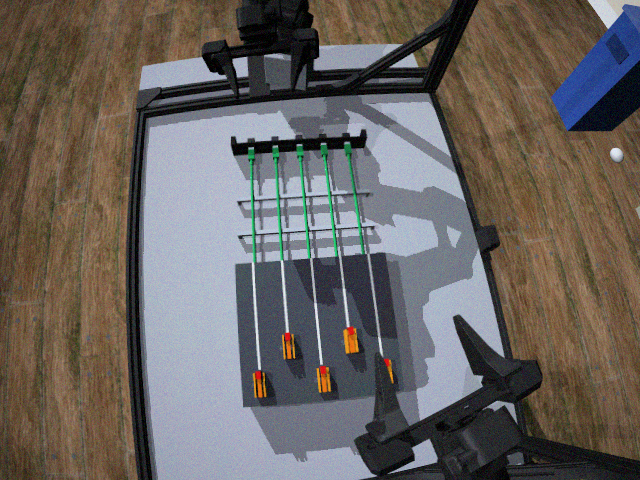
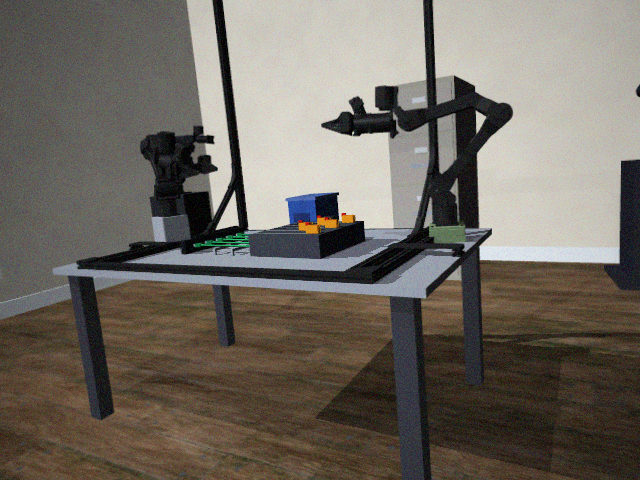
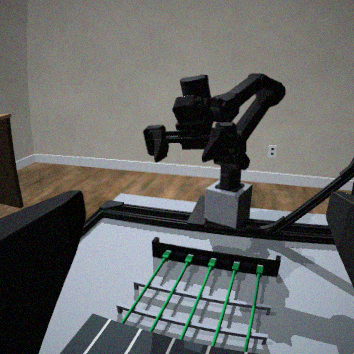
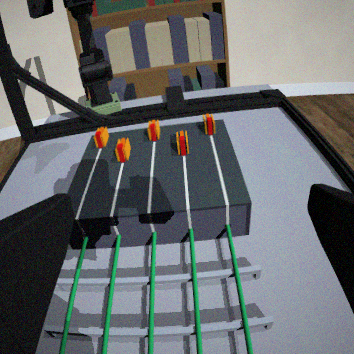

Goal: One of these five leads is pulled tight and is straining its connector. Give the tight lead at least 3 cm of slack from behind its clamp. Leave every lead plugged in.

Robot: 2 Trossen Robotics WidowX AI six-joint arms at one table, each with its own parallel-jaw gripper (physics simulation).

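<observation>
Five green-and-white leads run straight from green plugs in a black socket bar over two thin rails and a dark block. Each ends at an orange clamp with a red end: leftmost clamp, second, middle, fourth, rightmost, partly hidden by a left finger. I cannot tell which lead is tight. My left gripper is open, high above the block's right side. My right gripper is open, raised behind the socket bar.
The near rail and far rail cross under the leads. A black frame borders the table, with an upright and brace at the upper right. A blue box and a white ball lie beyond the table.
</observation>
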